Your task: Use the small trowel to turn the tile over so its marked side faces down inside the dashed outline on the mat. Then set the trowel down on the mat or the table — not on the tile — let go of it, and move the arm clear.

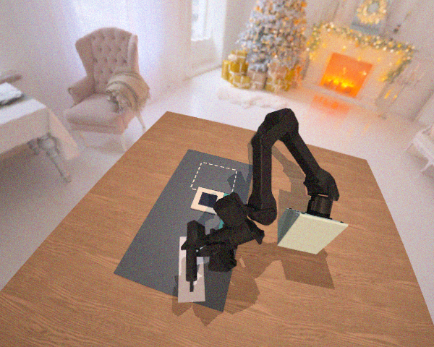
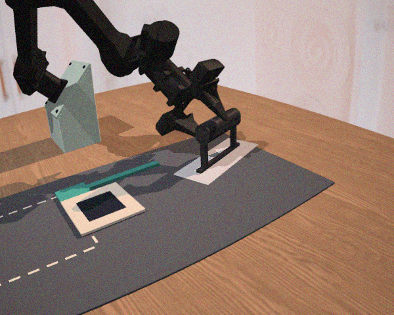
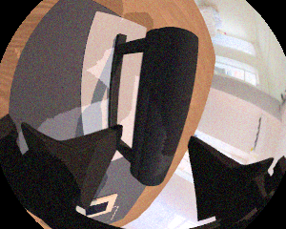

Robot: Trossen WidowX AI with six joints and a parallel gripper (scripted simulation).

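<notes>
The grey mat is 210 mm to the right of my gripper tip, 90 mm below it and 10 mm ahead of it. Round my gripper tip: teal trowel: 220 mm to the right, 80 mm behind, 60 mm below; then tile: 250 mm to the right, 60 mm below, 10 mm behind.
</notes>
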